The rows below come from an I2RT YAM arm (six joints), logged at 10 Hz.
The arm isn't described. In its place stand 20 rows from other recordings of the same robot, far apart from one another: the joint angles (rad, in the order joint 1, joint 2, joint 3, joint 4, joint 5, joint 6), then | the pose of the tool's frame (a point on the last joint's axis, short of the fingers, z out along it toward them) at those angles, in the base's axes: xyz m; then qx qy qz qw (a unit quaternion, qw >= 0).
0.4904, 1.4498, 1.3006, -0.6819, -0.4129, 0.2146 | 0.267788 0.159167 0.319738 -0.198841 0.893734 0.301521 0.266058
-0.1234, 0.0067, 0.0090, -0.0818, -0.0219, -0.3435 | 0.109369 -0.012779 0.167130 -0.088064 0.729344 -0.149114 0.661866
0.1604, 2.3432, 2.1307, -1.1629, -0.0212, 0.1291 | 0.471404 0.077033 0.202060 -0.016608 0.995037 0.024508 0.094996
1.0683, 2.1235, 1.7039, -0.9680, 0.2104, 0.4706 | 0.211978 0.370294 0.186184 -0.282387 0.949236 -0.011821 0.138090
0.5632, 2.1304, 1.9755, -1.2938, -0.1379, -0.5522 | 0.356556 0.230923 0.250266 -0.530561 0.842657 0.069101 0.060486
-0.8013, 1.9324, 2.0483, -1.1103, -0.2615, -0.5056 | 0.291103 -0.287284 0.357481 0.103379 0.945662 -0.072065 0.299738
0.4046, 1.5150, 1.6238, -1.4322, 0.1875, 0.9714 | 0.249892 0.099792 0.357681 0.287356 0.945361 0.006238 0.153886
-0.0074, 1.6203, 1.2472, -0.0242, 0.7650, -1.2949 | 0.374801 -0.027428 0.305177 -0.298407 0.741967 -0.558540 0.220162
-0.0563, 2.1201, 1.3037, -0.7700, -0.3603, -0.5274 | 0.367791 -0.008157 0.093926 -0.228235 0.956947 0.173804 0.044201
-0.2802, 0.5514, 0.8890, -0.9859, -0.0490, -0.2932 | 0.090578 -0.024251 0.323415 -0.016722 0.895139 -0.104780 0.432975
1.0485, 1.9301, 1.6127, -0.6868, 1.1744, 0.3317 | 0.233703 0.340180 0.267149 -0.135354 0.802845 -0.262087 0.518101
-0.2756, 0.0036, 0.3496, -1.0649, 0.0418, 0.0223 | 0.046348 -0.014653 0.181828 0.143650 0.899086 -0.071057 0.407382
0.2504, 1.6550, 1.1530, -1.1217, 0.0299, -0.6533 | 0.271582 0.068364 0.201844 0.436785 -0.899053 0.009350 0.028901
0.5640, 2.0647, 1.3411, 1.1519, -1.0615, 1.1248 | 0.365035 0.267677 0.266647 -0.280138 0.565927 0.724137 0.277263
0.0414, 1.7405, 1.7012, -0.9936, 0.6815, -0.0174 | 0.364448 -0.007349 0.336743 0.062053 0.910840 -0.319152 0.254288
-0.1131, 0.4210, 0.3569, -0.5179, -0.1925, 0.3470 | 0.118410 -0.006595 0.205689 0.155393 0.863495 0.139126 0.459209
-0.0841, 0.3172, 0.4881, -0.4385, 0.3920, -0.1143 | 0.101982 -0.022245 0.268372 0.106317 0.781586 -0.212998 0.576586
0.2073, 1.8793, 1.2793, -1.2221, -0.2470, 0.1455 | 0.300847 0.072169 0.171110 0.014988 -0.984567 -0.098494 0.143884
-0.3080, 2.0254, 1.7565, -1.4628, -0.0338, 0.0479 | 0.353434 -0.111173 0.235278 -0.177751 -0.980645 -0.027123 0.077491
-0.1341, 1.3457, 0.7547, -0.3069, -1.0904, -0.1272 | 0.256262 -0.002715 0.213418 -0.168420 0.807671 0.448567 0.343642
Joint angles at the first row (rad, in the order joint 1, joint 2, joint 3, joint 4, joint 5, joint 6):
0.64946, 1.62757, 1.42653, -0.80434, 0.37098, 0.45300
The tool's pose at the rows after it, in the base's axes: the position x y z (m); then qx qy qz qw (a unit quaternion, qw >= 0):
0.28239 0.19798 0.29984 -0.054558 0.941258 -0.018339 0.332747
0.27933 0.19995 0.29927 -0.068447 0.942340 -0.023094 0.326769
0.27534 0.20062 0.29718 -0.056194 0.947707 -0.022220 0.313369
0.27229 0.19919 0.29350 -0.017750 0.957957 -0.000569 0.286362
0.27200 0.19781 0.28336 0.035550 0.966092 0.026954 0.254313
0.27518 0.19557 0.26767 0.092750 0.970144 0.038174 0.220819
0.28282 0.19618 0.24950 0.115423 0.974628 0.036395 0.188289
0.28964 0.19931 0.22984 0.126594 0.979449 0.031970 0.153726
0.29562 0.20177 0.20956 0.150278 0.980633 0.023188 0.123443
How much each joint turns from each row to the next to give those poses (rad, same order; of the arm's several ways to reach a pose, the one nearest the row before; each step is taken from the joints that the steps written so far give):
0.00115, -0.00077, 0.01028, -0.00419, 0.01793, -0.03395
0.00992, -0.00001, 0.00113, -0.01601, -0.00037, -0.01601
0.00838, 0.00077, 0.00003, -0.03283, -0.00383, 0.04309
-0.00228, 0.00152, -0.00228, -0.03854, -0.04615, 0.09958
-0.00877, 0.00881, -0.02096, -0.00990, -0.06027, 0.12283
-0.01526, 0.02477, -0.02482, -0.00344, -0.04158, 0.11788
-0.01567, 0.04998, -0.00648, 0.00038, -0.03740, 0.04270
-0.00801, 0.05912, 0.00001, -0.00115, -0.03852, 0.02479
-0.00645, 0.05990, -0.00037, -0.00001, -0.02403, 0.04810

